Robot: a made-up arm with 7 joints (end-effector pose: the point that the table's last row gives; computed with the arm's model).
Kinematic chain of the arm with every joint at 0, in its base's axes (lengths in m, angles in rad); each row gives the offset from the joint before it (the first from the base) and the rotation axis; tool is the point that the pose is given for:
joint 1: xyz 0 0 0.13 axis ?
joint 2: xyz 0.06 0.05 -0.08 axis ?
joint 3: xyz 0 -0.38 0.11 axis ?
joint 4: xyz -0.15 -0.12 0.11 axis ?
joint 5: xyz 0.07 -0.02 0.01 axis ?
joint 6: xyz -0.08 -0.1 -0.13 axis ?
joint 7: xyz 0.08 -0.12 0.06 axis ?
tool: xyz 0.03 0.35 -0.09
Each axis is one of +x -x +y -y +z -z.
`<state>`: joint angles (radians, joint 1 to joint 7).
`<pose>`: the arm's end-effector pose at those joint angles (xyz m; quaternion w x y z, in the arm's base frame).
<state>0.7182 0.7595 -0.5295 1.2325 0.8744 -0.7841 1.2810</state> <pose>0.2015 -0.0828 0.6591 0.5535 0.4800 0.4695 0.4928</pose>
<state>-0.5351 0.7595 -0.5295 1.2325 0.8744 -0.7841 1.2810</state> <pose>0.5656 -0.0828 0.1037 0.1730 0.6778 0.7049 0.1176</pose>
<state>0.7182 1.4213 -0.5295 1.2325 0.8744 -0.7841 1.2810</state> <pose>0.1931 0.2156 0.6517 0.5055 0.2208 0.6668 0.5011</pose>
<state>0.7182 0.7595 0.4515 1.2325 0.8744 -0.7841 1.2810</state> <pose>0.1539 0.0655 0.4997 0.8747 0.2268 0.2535 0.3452</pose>
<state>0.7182 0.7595 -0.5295 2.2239 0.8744 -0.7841 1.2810</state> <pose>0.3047 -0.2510 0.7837 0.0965 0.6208 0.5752 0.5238</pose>
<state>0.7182 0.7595 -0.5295 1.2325 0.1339 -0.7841 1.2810</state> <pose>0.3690 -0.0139 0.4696 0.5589 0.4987 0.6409 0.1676</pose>
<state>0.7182 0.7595 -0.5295 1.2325 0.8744 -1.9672 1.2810</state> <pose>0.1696 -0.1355 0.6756 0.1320 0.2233 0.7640 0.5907</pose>
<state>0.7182 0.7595 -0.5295 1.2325 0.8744 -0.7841 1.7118</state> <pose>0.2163 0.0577 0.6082 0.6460 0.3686 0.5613 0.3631</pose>
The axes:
joint 1: -y
joint 2: +z
joint 3: -x
joint 4: +x
joint 5: +z
joint 6: -x
joint 7: -z

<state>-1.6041 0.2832 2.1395 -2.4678 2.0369 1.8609 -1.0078</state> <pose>-0.1143 0.0986 -0.1042 0.9087 -0.1072 -0.1585 0.3709</pose>
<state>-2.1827 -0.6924 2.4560 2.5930 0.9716 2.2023 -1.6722</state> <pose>0.2513 -0.2241 0.5338 0.3341 -0.0158 -0.5278 -0.7807</pose>
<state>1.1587 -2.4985 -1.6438 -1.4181 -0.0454 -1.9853 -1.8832</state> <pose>0.4079 0.6333 0.1151 0.0384 0.3644 0.8316 0.4172</pose>
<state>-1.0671 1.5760 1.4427 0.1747 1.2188 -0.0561 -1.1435</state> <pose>0.6563 -0.0896 -0.1747 0.3823 0.0745 -0.0569 -0.9193</pose>
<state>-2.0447 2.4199 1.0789 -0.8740 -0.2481 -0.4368 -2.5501</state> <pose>0.2876 0.1468 -0.7831 0.2230 -0.0472 0.5001 -0.8354</pose>
